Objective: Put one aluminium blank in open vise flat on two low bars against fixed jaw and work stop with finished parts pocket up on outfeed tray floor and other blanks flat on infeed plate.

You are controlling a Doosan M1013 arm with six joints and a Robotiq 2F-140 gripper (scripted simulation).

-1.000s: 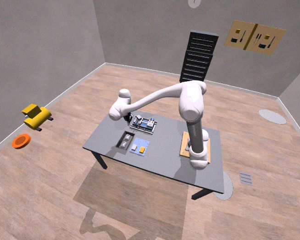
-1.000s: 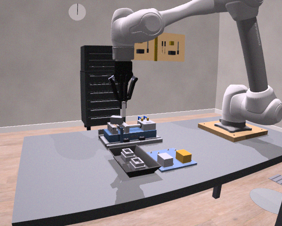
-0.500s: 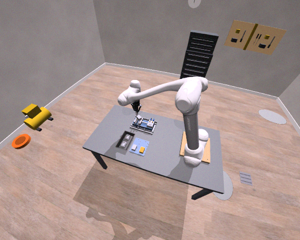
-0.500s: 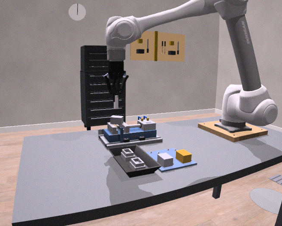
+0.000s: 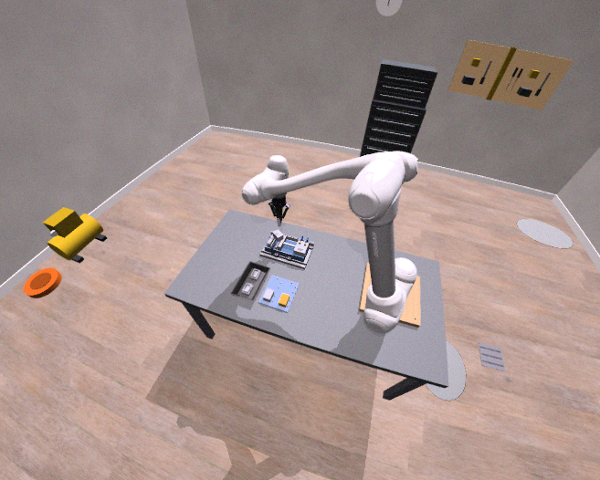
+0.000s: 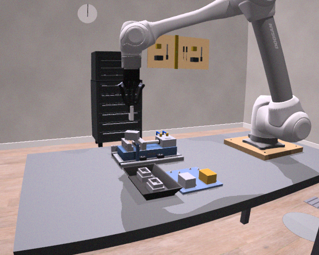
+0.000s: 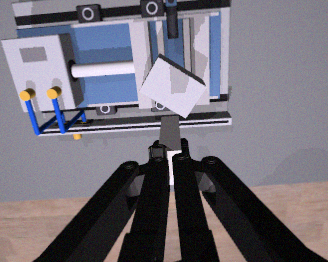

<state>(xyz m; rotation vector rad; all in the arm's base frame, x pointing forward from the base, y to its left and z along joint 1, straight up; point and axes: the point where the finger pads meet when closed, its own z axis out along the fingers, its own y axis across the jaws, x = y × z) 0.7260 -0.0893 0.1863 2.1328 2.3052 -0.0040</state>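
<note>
My gripper is now 14 cm above the fixed jaw, 5 cm to the right of it and 3 cm short of it. The rest, counted from my hand: piston rod 14 cm below, 8 cm behind, 4 cm to the left; dark work stop rod 12 cm below, 9 cm to the left; moving jaw 14 cm below, 4 cm to the left, 3 cm behind.
</note>
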